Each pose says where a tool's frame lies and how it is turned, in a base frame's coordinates. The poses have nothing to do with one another.
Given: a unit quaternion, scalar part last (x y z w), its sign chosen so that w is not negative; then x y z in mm.
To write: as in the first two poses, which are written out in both.
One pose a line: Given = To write
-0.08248 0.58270 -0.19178 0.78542 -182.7 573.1 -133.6 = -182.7 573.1 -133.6 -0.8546 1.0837 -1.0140
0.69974 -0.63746 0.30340 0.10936 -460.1 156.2 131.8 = -460.1 156.2 131.8 -2.8546 -0.5993 -1.5669
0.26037 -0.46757 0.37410 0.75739 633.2 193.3 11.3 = 633.2 193.3 11.3 0.1040 -1.1269 0.8519
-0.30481 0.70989 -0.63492 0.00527 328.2 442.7 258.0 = 328.2 442.7 258.0 -1.7817 -0.3893 -2.6466
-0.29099 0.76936 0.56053 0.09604 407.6 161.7 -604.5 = 407.6 161.7 -604.5 1.9835 0.4938 -2.7451
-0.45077 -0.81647 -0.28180 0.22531 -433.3 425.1 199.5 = -433.3 425.1 199.5 2.8071 -0.6713 2.2503
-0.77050 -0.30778 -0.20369 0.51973 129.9 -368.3 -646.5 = 129.9 -368.3 -646.5 -2.0796 -0.6865 0.3463
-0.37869 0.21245 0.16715 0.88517 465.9 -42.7 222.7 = 465.9 -42.7 222.7 -0.7661 0.5267 0.1568
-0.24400 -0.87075 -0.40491 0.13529 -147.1 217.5 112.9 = -147.1 217.5 112.9 2.3533 -0.4480 2.7841
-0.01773 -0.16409 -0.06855 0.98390 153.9 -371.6 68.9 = 153.9 -371.6 68.9 -0.0131 -0.3314 -0.1369
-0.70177 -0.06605 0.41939 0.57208 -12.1 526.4 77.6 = -12.1 526.4 77.6 -1.5634 0.5387 0.7302
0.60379 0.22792 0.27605 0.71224 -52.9 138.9 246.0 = -52.9 138.9 246.0 1.4030 -0.0087 0.7322
